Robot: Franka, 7 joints.
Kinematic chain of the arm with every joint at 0, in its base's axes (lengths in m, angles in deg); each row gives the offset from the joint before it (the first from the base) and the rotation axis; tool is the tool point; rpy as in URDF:
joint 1: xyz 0 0 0.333 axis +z
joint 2: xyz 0 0 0 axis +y
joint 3: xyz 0 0 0.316 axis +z
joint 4: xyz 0.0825 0 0 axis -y
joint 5: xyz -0.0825 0 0.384 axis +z
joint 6: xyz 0 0 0 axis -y
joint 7: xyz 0.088 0 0 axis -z
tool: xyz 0 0 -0.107 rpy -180 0 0
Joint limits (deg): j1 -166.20..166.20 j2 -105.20..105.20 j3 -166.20..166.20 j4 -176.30..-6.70 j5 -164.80..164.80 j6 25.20..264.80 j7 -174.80..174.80
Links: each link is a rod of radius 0.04 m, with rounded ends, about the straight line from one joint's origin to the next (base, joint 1, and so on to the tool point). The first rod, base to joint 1, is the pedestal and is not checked.
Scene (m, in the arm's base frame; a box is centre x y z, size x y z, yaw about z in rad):
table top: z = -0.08
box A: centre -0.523 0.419 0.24 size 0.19 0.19 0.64 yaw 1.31
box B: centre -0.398 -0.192 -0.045 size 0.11 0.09 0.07 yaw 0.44
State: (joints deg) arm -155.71 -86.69 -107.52 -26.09 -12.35 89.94 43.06
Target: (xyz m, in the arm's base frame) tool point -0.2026 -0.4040 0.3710
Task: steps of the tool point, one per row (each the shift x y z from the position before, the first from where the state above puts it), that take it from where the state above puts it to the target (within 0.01 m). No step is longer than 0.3 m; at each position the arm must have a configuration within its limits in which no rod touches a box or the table.
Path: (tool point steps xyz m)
1: -0.2251 0.1331 0.1381
2: -0.2678 0.0217 0.1180
3: -0.2571 -0.0929 0.0827
4: -0.1983 -0.1843 0.0381
5: -0.1253 -0.2044 -0.0037
6: -0.0327 -0.2319 -0.0180
7: 0.0609 -0.2173 -0.0337
8: 0.1366 -0.1648 -0.0486
9: 0.0303 -0.0015 -0.0224
10: 0.0329 -0.0061 -0.0370
11: 0.0401 -0.0101 -0.0480
12: 0.0512 -0.0111 -0.0547

